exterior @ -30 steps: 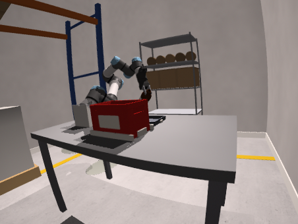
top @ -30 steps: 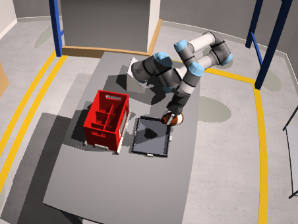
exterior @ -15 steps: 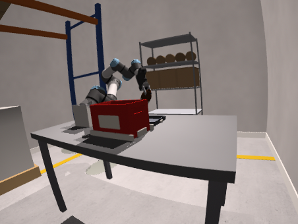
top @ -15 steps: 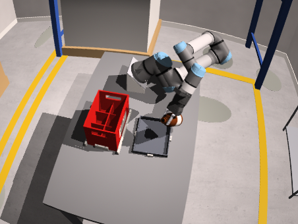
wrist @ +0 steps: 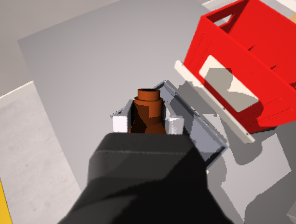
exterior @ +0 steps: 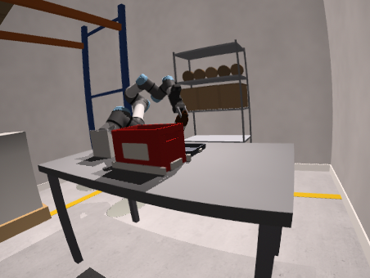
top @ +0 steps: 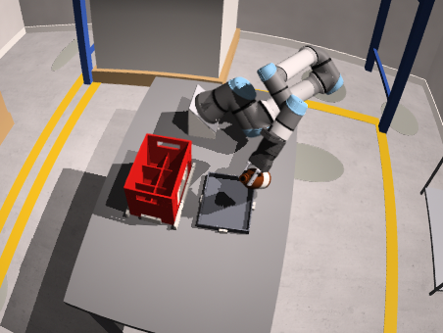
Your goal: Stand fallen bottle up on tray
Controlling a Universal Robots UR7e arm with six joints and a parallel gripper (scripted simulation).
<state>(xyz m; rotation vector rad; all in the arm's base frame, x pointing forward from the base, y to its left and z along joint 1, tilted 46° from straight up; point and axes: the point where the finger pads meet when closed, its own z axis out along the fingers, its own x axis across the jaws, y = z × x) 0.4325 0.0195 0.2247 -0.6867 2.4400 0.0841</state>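
Now: hand 40 mm above the bottle, 30 mm past it and 20 mm to the right of it. Round my hand: tray 190 mm below, 50 mm to the right, 20 mm behind; red crate 320 mm to the right, 120 mm below, 50 mm behind.
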